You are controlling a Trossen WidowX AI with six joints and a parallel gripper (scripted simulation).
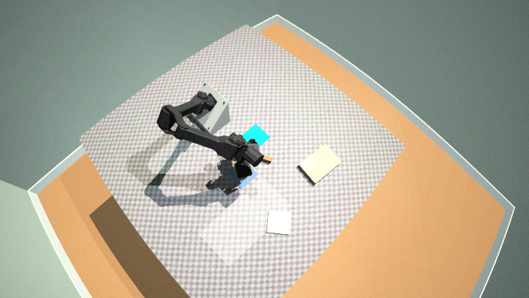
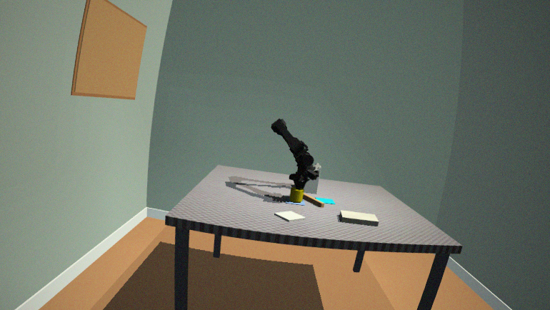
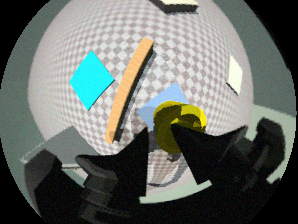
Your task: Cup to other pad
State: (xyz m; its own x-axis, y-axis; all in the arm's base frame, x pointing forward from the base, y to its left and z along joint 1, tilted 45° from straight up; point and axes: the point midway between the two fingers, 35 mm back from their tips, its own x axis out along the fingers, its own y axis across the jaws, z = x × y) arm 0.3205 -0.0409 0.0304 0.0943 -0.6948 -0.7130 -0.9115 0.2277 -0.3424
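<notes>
My gripper tip is now 20 mm short of the yellow cup, 10 mm to the left of it and 20 mm above it. The rest, counted from my gripper tip: light blue pad (30 mm ahead, 20 mm to the right, 60 mm below); cyan pad (90 mm behind, 150 mm to the left, 60 mm below); wooden bar (30 mm behind, 70 mm to the left, 50 mm below).
</notes>
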